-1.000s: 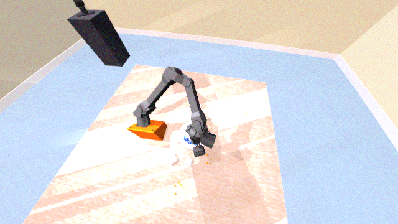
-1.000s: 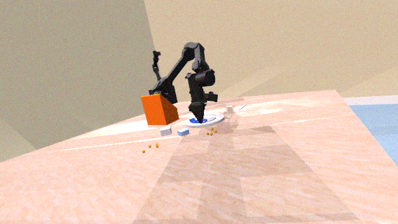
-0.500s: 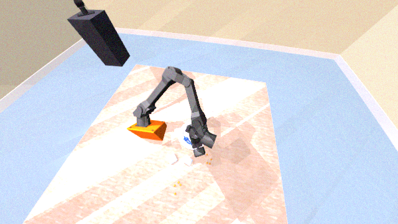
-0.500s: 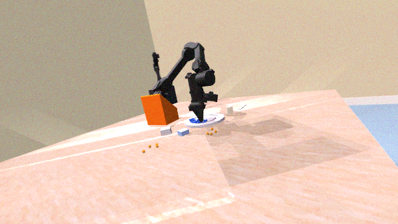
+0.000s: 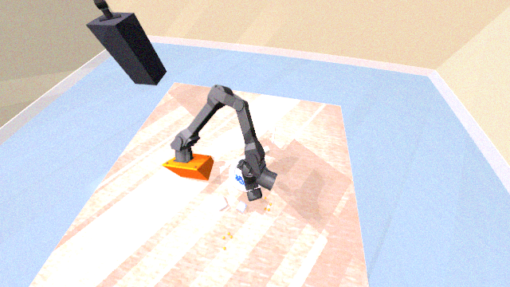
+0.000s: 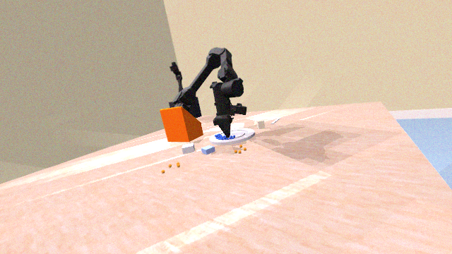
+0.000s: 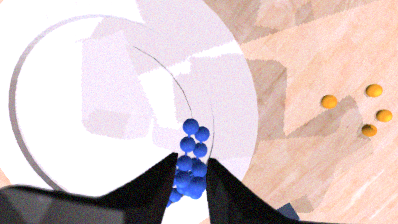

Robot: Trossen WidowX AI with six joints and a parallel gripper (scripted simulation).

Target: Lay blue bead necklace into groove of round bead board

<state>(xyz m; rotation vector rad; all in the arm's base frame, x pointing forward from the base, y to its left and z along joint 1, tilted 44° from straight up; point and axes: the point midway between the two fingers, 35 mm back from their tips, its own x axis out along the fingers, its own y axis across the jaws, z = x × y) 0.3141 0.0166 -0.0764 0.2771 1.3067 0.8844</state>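
The round white bead board lies 60 mm to the left of my gripper tip, 20 mm behind it and 10 mm below it. From my gripper tip the other things lie so: white block (120 mm behind, 110 mm to the right, 10 mm below); then light blue cube (110 mm to the right, 20 mm behind, 10 mm below); then beige cube (190 mm to the left, 70 mm ahead).
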